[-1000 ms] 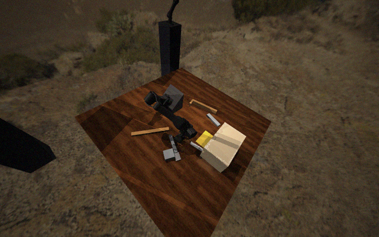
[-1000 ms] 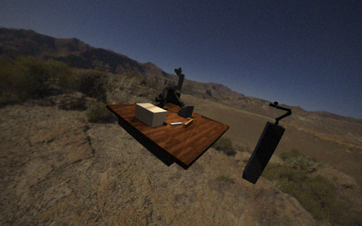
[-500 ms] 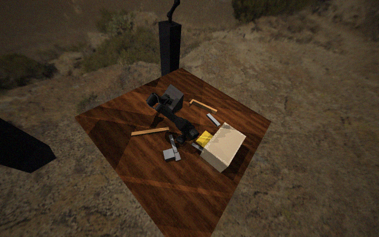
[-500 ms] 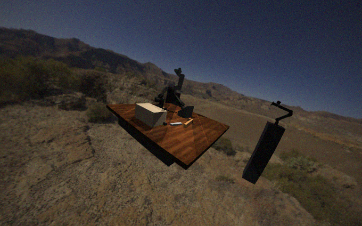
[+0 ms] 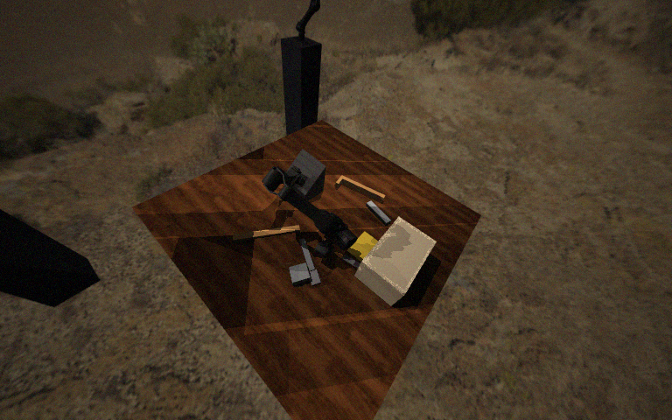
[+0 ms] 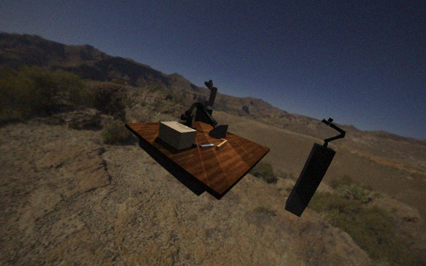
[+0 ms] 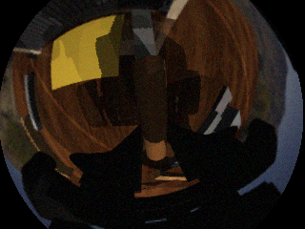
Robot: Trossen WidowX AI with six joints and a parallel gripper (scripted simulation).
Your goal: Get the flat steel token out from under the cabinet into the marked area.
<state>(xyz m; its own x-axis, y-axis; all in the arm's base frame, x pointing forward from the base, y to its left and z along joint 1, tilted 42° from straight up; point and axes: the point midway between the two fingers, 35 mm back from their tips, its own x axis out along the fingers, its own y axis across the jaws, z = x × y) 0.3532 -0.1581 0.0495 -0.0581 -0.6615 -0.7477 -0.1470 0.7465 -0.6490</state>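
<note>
Right now my gripper tip is 130 mm to the left of the grey scraper. Round my gripper tip: steel token 240 mm ahead, 100 mm to the left, 10 mm below; then wooden stick 260 mm behind, 150 mm to the right; then grey block 10 mm behind, 190 mm to the right, 10 mm above.
</note>
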